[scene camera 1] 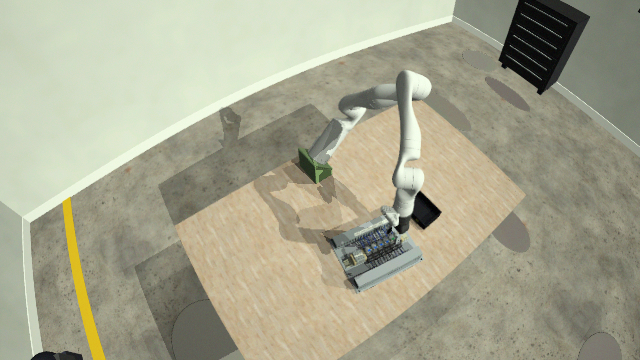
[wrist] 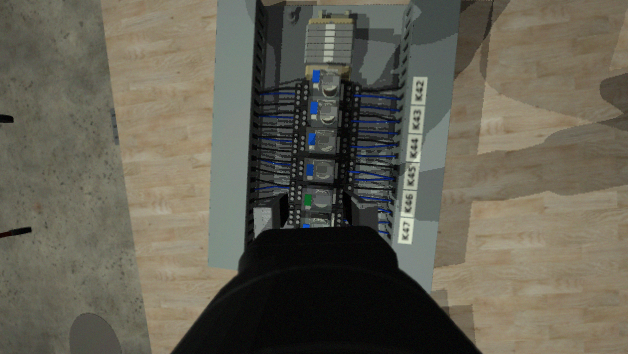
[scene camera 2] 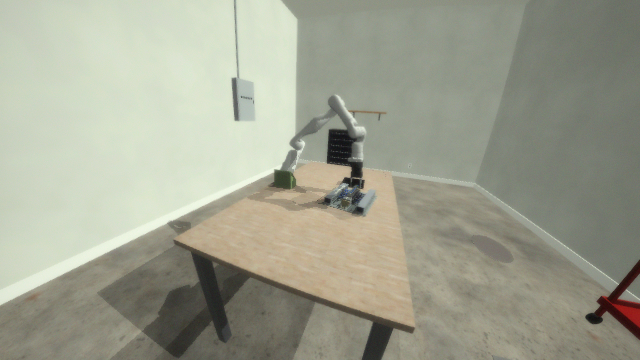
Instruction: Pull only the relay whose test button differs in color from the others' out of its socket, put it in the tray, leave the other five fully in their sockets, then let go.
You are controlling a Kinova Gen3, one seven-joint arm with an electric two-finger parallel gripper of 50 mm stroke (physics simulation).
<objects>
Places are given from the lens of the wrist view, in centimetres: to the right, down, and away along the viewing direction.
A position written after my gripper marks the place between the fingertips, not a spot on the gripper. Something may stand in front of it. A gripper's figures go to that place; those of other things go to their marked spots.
my gripper [wrist: 315, 203]: 0, 2, 19
grey panel [wrist: 377, 42]: 7, -16, 23
</objects>
